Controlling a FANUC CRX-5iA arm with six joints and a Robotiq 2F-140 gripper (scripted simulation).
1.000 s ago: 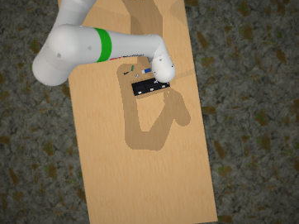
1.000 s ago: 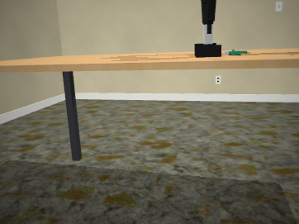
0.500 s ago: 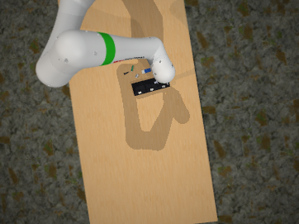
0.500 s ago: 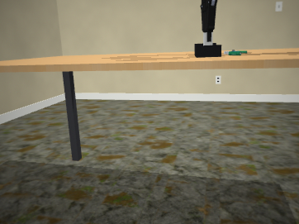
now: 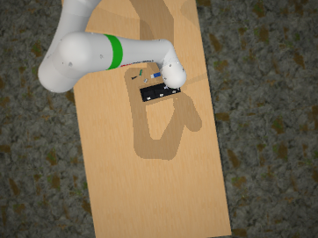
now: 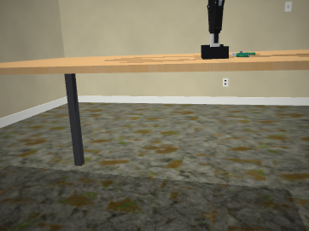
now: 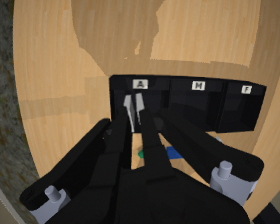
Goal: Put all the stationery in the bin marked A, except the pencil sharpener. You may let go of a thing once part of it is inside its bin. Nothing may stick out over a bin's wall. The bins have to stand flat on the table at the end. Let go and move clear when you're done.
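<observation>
The blue eraser lies 13 cm behind my hand, 7 cm to the right of it and 4 cm below it. The rest, counted from my hand: black bin (9 cm to the right, 3 cm below, 2 cm behind); small dark item (21 cm to the right, 18 cm behind, 4 cm below); grey-white pencil sharpener (15 cm to the right, 13 cm behind, 4 cm below).
</observation>
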